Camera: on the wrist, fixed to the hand. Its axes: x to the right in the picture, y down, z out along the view.
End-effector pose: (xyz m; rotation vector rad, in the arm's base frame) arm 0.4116 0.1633 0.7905 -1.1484 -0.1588 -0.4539
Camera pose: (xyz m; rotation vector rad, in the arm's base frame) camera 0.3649 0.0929 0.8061 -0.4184 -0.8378 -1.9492
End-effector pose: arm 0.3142 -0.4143 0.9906 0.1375 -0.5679 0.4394
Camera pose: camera 0.3560 -0.4561 0.9283 0.7081 0.0619 -1.0277
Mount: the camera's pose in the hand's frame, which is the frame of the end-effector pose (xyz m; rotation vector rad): -0.0178 -0.0563 -0.0624 0.2880 0.3354 -1.6182
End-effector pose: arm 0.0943 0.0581 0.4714 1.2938 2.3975 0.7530
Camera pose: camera 0.0347 -0.0010 0.4897 -0.9339 2.7641 0.0691
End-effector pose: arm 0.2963 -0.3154 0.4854 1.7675 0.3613 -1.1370
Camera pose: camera 0.2828 -0.2313 0.4744 -1.4839 -1.8400 1.6591
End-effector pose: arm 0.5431 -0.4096 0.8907 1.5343 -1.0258 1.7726
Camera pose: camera 0.5587 -0.3257 0.8805 1.3561 0.6422 0.8442
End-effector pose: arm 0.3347 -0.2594 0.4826 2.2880 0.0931 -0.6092
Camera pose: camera 0.3301 -0.1741 0.4914 -2.0092 -2.1210 0.9228
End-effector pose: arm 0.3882 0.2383 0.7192 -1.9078 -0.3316 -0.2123
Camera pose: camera 0.3536 0.1961 0.7856 -0.8842 -1.5016 -1.4087
